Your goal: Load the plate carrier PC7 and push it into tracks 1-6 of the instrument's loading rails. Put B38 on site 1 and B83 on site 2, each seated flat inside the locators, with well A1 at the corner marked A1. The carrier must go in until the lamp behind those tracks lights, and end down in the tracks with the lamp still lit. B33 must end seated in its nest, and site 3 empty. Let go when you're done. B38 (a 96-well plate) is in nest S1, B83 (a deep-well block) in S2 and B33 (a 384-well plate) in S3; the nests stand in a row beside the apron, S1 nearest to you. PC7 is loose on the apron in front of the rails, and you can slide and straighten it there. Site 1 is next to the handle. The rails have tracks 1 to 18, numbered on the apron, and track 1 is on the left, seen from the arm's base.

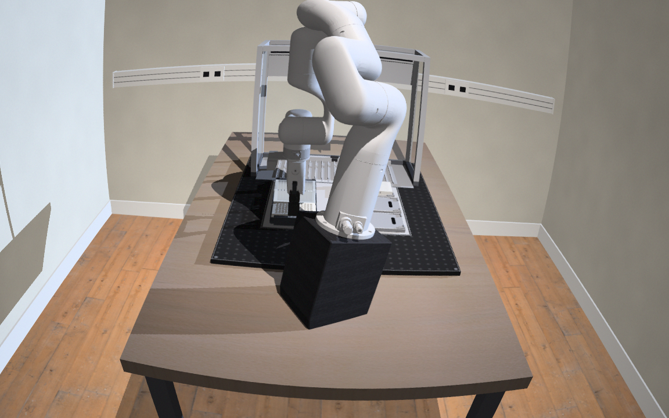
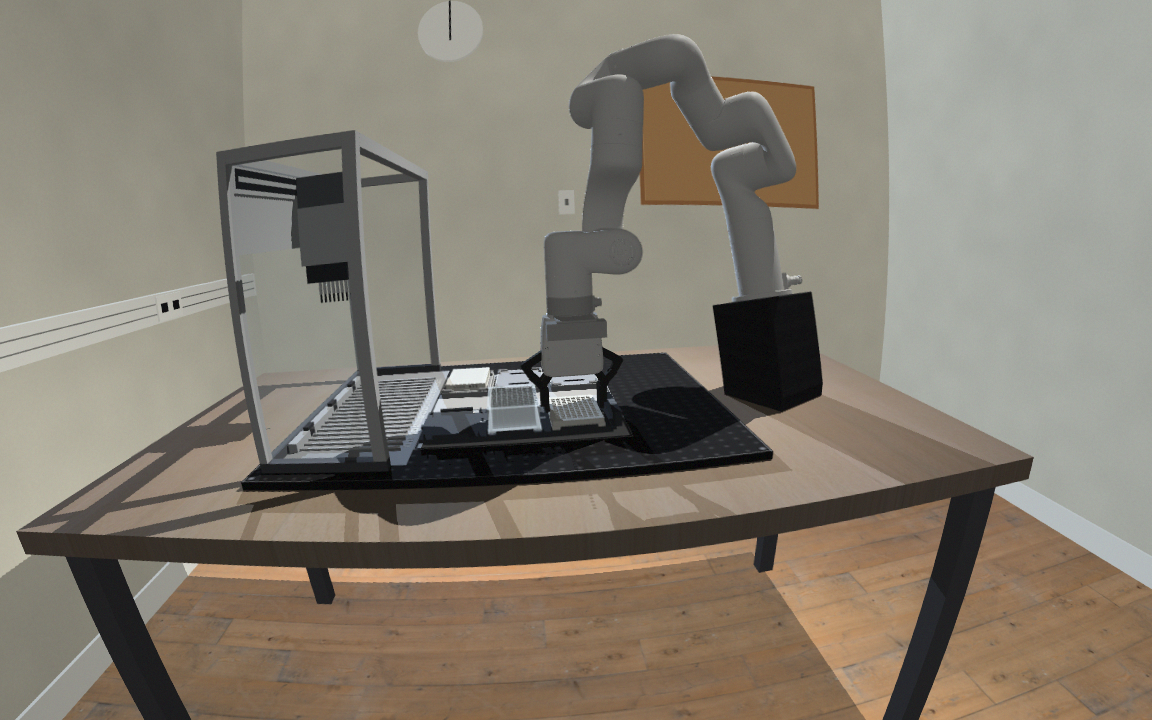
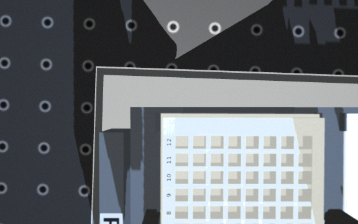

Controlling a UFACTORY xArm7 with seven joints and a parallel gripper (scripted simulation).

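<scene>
My hand is 1 cm above the 96-well plate B38. Also, from my hand: plate carrier PC7: 10 cm ahead, 1 cm to the right, 2 cm below; nest S1: 4 cm behind, 25 cm to the right, 3 cm below; nest S2: 7 cm ahead, 26 cm to the right, 3 cm below.
</scene>
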